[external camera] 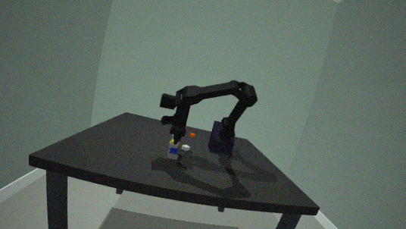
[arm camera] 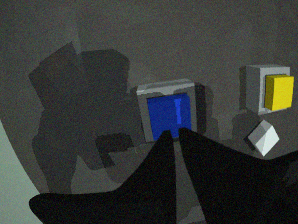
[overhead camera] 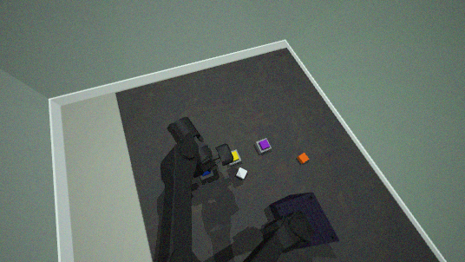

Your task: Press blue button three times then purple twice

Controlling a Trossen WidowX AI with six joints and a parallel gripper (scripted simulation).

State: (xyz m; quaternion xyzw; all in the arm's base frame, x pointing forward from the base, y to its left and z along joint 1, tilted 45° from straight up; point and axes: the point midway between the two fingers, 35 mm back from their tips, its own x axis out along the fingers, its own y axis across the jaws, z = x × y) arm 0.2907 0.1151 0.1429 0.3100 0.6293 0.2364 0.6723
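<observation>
My gripper tip is now 30 mm above the blue button. Round my gripper tip: purple button: 10 mm behind, 250 mm to the right, 30 mm below; then white block: 70 mm behind, 120 mm to the right, 60 mm below; then yellow button: 120 mm to the right, 30 mm below.
</observation>
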